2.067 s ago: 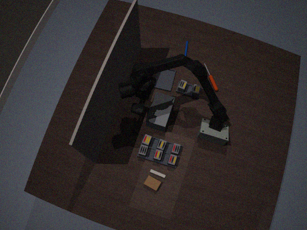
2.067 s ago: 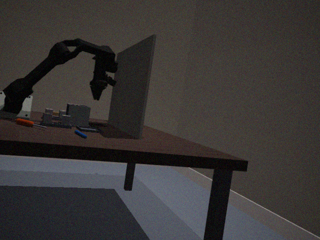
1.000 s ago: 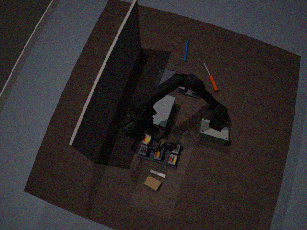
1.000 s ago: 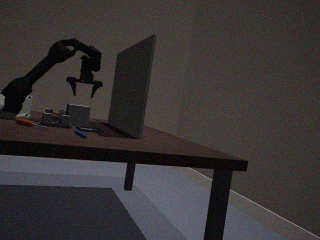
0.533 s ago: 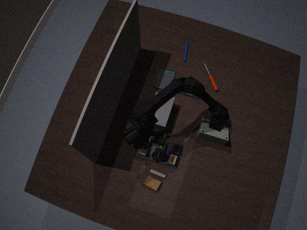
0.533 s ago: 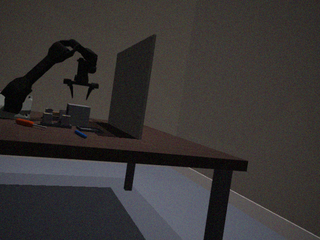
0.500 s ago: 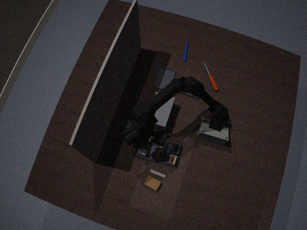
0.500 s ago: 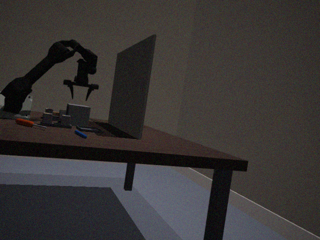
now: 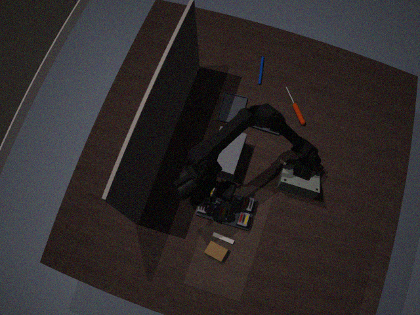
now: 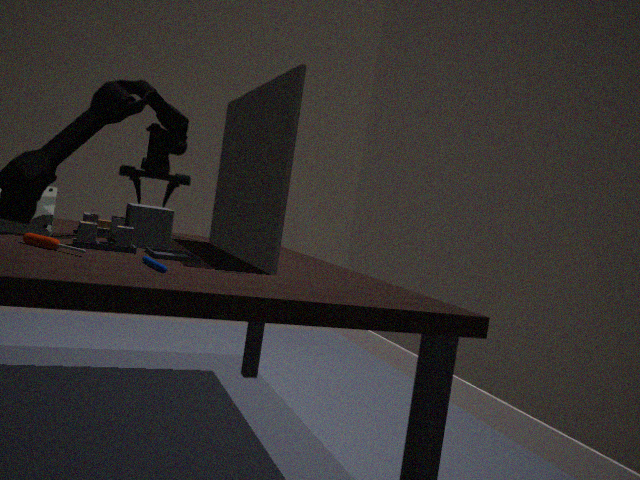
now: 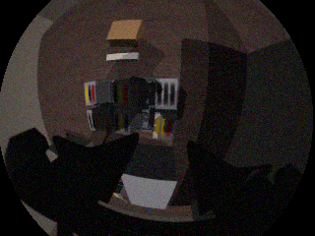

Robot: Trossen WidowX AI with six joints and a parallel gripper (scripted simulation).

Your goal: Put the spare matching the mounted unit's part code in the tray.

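The grey tray is 60 mm ahead of my gripper tip, 360 mm to the right of it and 90 mm below it. From my gripper tip the other things lie so: tan block (110 mm behind, 180 mm to the left, 80 mm below); mounted unit (150 mm to the right, 40 mm below); white bar (120 mm behind, 130 mm to the left, 90 mm below).
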